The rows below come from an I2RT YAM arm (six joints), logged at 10 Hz.
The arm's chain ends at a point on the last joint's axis. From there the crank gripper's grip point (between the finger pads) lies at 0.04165 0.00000 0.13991 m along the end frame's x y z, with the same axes.
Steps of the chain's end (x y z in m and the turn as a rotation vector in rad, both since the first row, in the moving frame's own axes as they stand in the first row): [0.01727 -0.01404 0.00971 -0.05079 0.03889 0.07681]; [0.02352 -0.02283 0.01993 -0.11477 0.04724 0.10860]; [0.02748 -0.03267 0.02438 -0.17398 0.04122 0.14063]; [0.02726 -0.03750 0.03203 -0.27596 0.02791 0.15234]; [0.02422 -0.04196 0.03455 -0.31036 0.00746 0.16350]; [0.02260 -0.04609 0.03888 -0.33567 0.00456 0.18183]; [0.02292 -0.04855 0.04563 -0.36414 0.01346 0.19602]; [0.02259 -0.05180 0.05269 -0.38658 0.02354 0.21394]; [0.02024 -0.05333 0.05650 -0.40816 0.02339 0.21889]
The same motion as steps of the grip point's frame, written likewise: [0.02228 -0.00358 0.00773 -0.05079 0.03889 0.07681]; [0.02894 -0.00210 0.01664 -0.11477 0.04724 0.10860]; [0.03105 -0.00248 0.01994 -0.17398 0.04122 0.14063]; [0.02769 0.00684 0.02468 -0.27596 0.02791 0.15234]; [0.02118 0.00728 0.02653 -0.31036 0.00746 0.16350]; [0.01832 0.00716 0.02965 -0.33567 0.00456 0.18183]; [0.01903 0.00897 0.03446 -0.36414 0.01346 0.19602]; [0.01914 0.00932 0.03972 -0.38658 0.02354 0.21394]; [0.01627 0.01070 0.04225 -0.40816 0.02339 0.21889]
